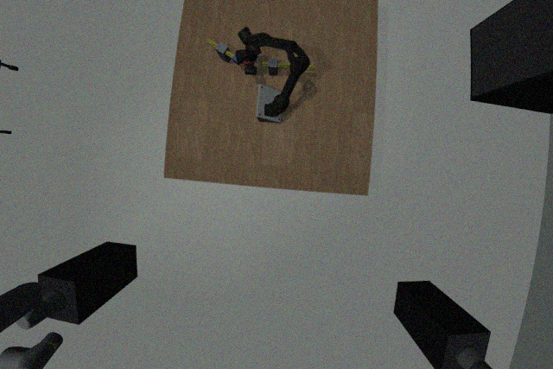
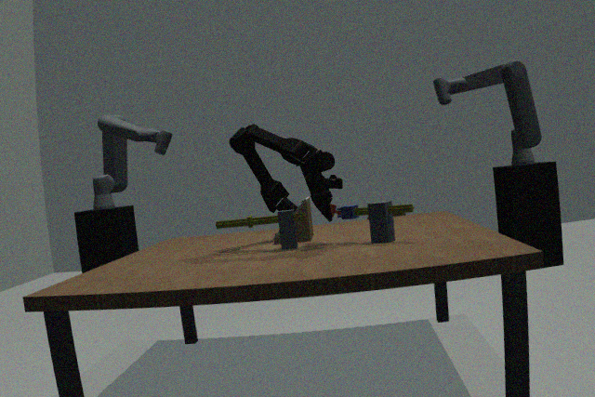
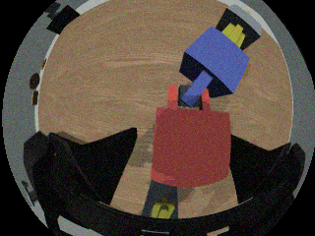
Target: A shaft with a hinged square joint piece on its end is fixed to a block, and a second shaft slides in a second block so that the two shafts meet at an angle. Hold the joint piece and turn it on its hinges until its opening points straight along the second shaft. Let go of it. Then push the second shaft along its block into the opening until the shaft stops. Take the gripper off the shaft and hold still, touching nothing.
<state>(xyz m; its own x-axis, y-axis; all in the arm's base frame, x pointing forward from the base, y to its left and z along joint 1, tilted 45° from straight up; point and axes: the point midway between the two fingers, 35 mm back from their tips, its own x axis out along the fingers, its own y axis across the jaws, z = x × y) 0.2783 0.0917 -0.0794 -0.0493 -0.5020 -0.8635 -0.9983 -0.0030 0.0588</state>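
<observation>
The red square joint piece is 30 mm above my gripper tip.
</observation>
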